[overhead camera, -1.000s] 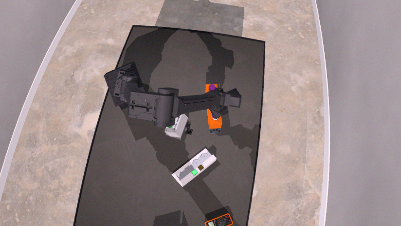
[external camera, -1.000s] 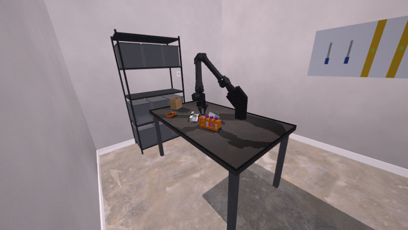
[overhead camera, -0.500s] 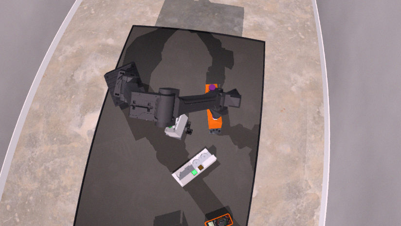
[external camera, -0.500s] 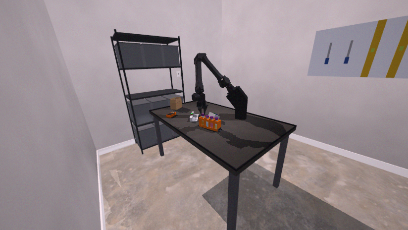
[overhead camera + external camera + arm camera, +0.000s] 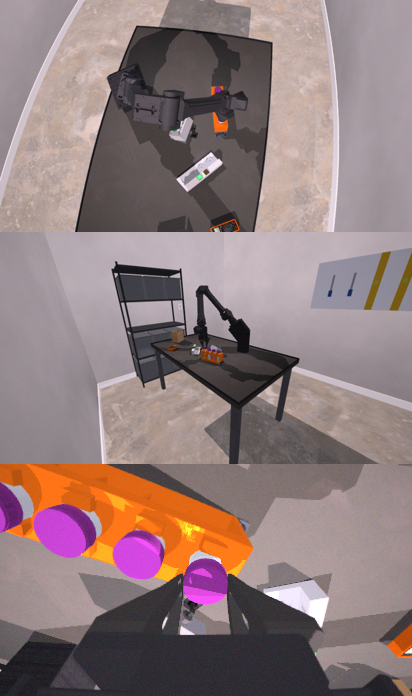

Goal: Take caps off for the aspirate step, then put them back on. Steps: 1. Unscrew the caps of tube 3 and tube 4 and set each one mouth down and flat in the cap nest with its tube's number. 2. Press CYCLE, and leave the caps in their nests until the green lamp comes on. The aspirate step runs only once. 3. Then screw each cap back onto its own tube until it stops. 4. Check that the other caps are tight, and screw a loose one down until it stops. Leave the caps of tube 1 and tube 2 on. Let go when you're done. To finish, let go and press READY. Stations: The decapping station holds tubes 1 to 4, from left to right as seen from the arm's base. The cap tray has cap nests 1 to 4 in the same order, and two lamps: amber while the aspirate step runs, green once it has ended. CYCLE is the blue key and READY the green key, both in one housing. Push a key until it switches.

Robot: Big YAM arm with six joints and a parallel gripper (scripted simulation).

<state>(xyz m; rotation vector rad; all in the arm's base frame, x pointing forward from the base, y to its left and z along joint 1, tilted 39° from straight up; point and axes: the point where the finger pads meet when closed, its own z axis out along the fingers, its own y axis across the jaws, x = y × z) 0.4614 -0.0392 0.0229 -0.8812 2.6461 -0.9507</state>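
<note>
The cap lies 1 cm below my hand. The rest, counted from my hand: green key (22 cm behind, 6 cm below, 5 cm to the right); then blue key (21 cm behind, 6 cm below); then key housing (20 cm behind, 8 cm below, 3 cm to the right).
</note>
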